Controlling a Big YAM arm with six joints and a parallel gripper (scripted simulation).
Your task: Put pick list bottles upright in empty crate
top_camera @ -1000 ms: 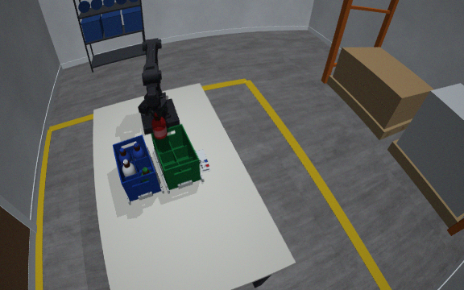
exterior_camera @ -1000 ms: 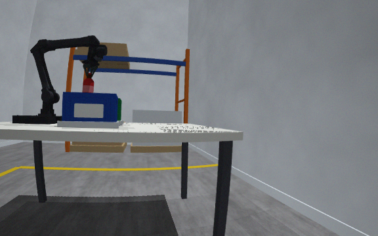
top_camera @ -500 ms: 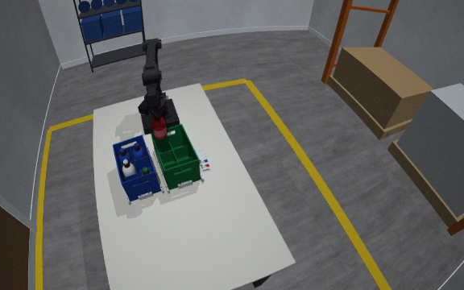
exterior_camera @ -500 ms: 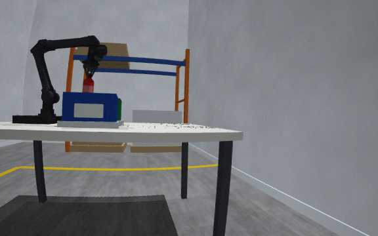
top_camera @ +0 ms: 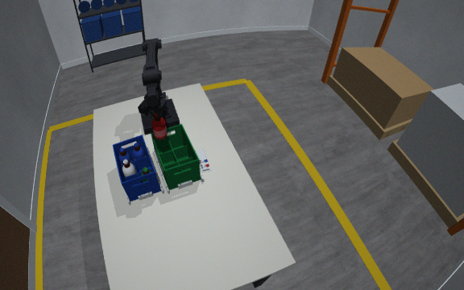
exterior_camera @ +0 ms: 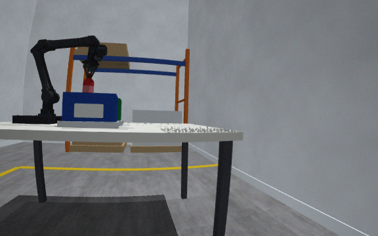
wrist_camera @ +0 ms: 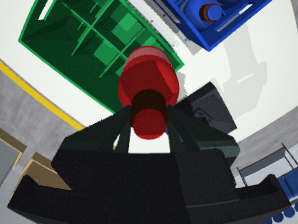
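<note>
Right now my hand is 6 cm above the red bottle. From my hand the other things lie so: blue crate: 5 cm ahead, 19 cm to the right, 24 cm below; green crate: 9 cm ahead, 3 cm to the left, 24 cm below; blue bottle: 3 cm behind, 14 cm to the right, 24 cm below.
</note>
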